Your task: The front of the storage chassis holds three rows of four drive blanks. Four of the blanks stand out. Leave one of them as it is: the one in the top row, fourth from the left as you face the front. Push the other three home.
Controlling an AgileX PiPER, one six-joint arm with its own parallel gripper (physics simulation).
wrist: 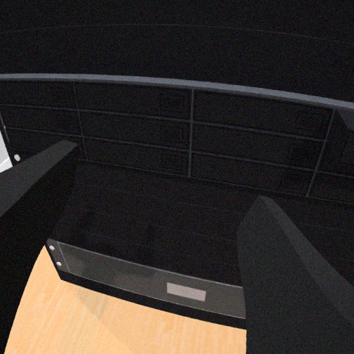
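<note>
The storage chassis point(150, 80) spans the wrist view, its dark front showing three rows of blanks. In the first three columns from the left, the top-row blanks, such as the third point(250, 110), the middle-row blanks, such as the second point(130, 127), and the bottom-row blanks, such as the third point(240, 165), look level with the divider bars. At the right edge, part of the top-row fourth blank point(346, 120) shows standing out. The rest of the fourth column is cut off or dark. My gripper point(164, 190) is open and empty, its fingers wide apart in front of and below the rows.
A grey strip with a pale label point(186, 291) runs across below the dark surface under the rows. A light wooden table top point(125, 320) lies below it. Screw heads point(17, 157) show at the chassis's left edge, with a pale background beyond.
</note>
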